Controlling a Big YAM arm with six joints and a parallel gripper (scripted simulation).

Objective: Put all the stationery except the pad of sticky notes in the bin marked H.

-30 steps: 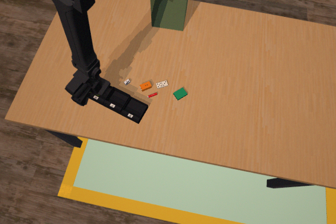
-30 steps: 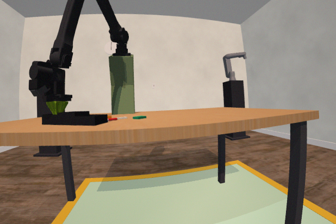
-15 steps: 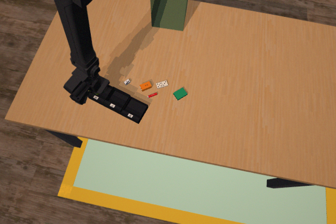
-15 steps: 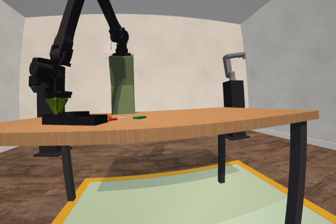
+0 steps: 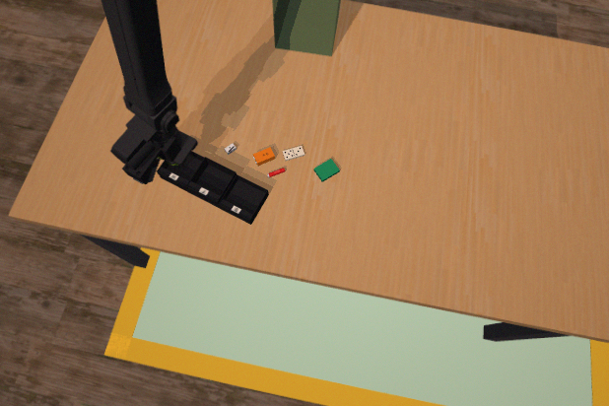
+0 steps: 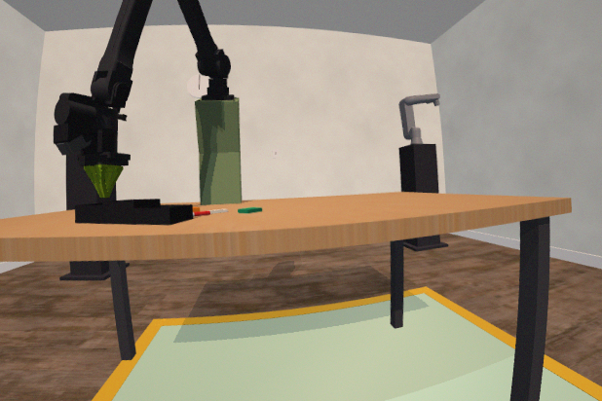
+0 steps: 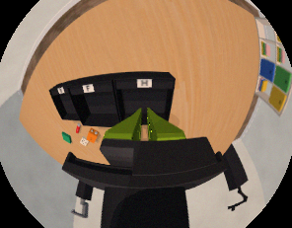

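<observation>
Now: hand 40 mm past the red stick, 220 mm to the right of it and 60 mm above it. Round my hand: orange block 70 mm behind, 170 mm to the left, 50 mm below; then green pad 80 mm behind, 330 mm to the left, 60 mm below; then white domino 110 mm behind, 240 mm to the left, 60 mm below.
</observation>
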